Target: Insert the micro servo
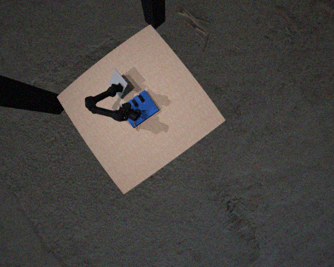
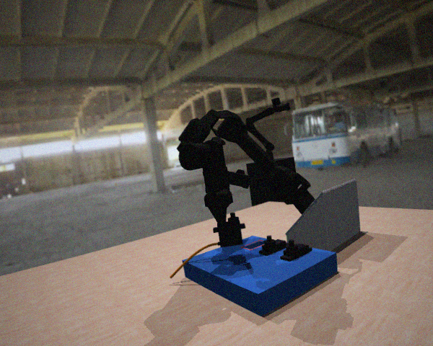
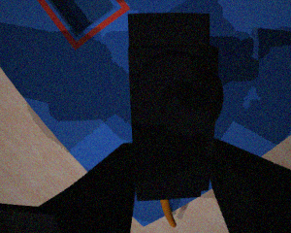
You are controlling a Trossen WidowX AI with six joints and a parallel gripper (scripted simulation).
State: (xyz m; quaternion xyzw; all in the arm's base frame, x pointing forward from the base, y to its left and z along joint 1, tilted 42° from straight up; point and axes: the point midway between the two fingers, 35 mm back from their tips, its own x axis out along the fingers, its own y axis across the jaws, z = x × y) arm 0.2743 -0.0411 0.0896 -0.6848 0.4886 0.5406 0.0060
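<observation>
Now: the blue deck 100 mm below my gripper tip, 70 mm to the left of it and 20 mm ahead of it.
</observation>
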